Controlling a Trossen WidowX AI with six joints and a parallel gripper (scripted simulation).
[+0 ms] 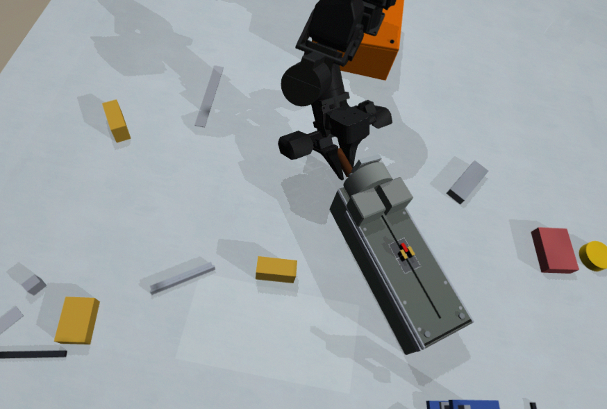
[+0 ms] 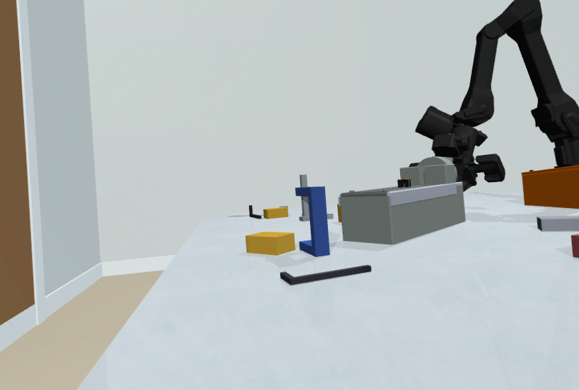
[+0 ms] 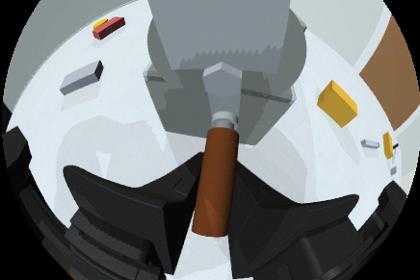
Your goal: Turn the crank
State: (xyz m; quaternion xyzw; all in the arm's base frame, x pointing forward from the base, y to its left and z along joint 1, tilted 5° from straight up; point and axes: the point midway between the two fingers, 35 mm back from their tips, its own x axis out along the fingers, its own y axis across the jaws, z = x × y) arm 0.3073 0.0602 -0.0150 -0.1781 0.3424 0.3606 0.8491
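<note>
My gripper tip is now 3 cm below the brown handle, 1 cm to the left of it and 1 cm past it. Round my gripper tip: red pointer (12 cm to the left, 11 cm ahead, 5 cm above); then grey block (21 cm to the left, 11 cm behind, 3 cm below); then blue clamp (28 cm ahead, 26 cm to the left, 2 cm above).
</note>
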